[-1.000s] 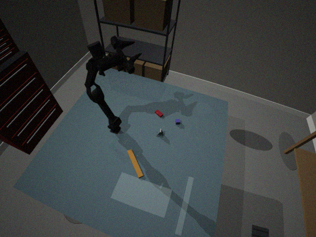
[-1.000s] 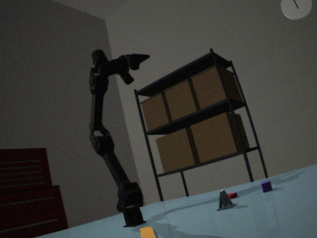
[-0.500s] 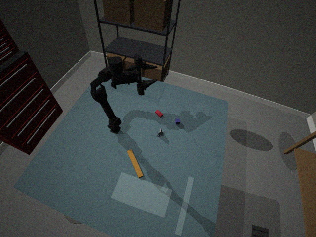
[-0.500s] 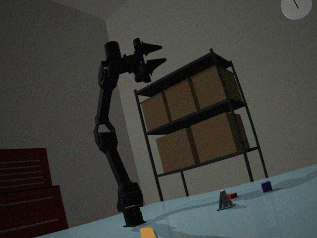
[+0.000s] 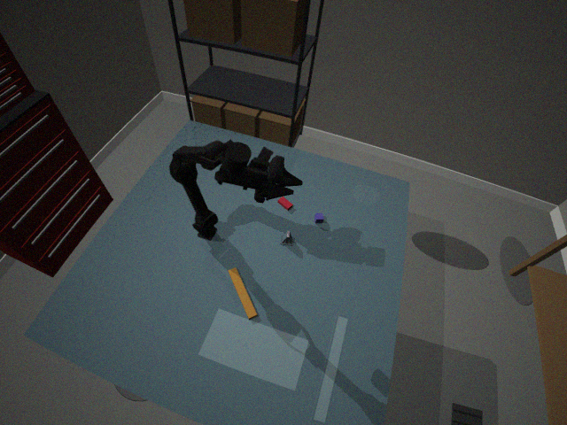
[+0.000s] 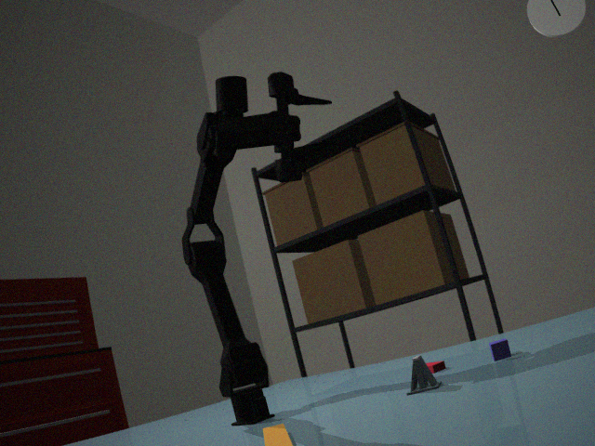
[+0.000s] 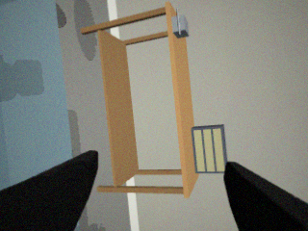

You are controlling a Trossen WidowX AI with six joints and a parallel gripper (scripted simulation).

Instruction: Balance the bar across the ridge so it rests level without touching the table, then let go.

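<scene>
My gripper tip is now 46 cm above the orange bar, 19 cm to the left of it and 11 cm past it. Also, from my gripper tip: red block (46 cm below, 28 cm to the left, 8 cm behind); purple cube (45 cm below, 25 cm to the left, 9 cm ahead).
</scene>
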